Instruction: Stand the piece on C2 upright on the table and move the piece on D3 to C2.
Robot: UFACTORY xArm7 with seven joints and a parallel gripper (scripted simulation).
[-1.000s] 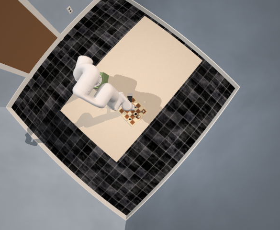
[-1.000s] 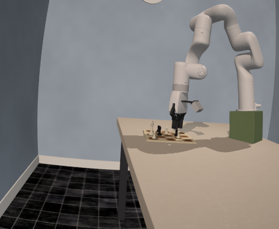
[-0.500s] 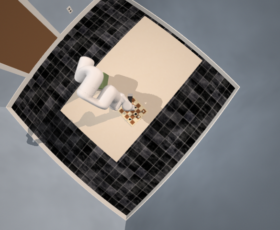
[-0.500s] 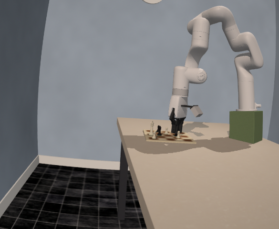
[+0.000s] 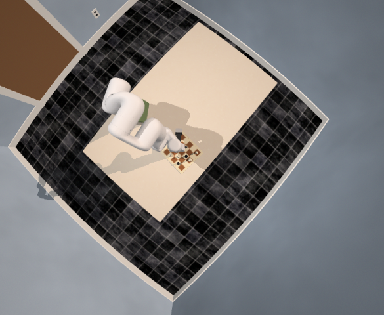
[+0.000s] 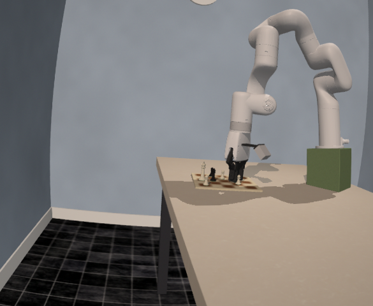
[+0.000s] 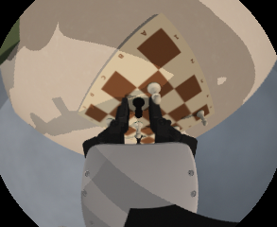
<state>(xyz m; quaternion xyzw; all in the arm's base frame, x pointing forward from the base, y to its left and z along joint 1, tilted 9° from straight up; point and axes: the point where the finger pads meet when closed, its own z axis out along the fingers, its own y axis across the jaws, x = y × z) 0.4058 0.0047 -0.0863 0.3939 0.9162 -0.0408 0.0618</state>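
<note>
My hand is 4 cm short of the chessboard and 3 cm above it.
</note>
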